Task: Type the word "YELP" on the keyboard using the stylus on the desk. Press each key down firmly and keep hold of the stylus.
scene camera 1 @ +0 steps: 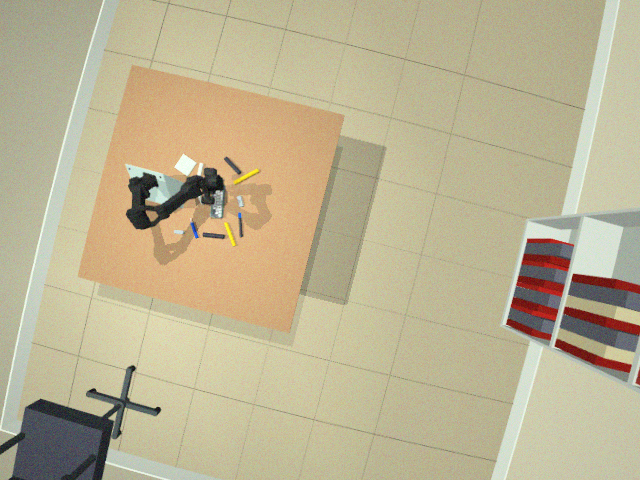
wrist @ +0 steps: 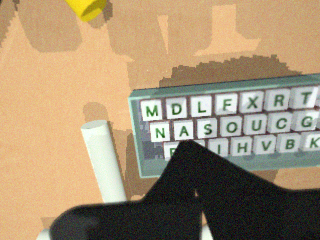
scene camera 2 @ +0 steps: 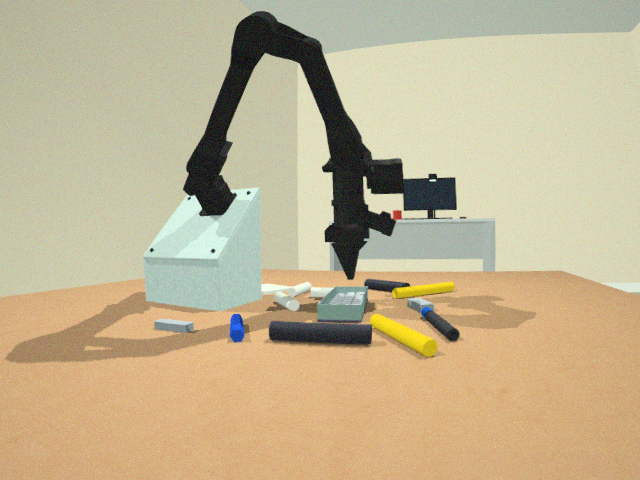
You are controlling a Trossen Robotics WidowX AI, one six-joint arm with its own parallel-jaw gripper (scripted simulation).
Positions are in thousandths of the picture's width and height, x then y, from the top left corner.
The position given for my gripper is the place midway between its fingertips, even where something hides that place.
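Shut, holding nothing: my gripper (scene camera 2: 548,582), in the wrist view (wrist: 583,615) too. White cylinder (wrist: 302,560) visible.
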